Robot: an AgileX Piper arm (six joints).
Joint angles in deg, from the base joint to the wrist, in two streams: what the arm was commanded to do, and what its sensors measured. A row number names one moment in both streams.
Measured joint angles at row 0:
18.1 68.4 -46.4 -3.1 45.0 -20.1
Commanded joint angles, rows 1 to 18:
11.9 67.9 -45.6 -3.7 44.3 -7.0
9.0 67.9 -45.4 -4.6 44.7 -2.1
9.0 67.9 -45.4 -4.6 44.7 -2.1
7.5 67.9 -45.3 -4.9 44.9 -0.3
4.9 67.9 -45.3 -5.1 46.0 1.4
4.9 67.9 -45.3 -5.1 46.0 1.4
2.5 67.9 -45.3 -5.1 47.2 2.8
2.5 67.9 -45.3 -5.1 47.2 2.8
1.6 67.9 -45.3 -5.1 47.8 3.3
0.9 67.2 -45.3 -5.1 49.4 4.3
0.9 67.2 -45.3 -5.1 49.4 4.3
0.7 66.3 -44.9 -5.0 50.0 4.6
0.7 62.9 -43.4 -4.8 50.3 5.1
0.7 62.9 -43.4 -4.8 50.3 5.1
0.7 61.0 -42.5 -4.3 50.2 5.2
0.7 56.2 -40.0 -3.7 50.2 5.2
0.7 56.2 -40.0 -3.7 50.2 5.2
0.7 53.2 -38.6 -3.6 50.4 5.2
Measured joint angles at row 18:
1.1 57.0 -40.2 -4.2 49.3 4.6
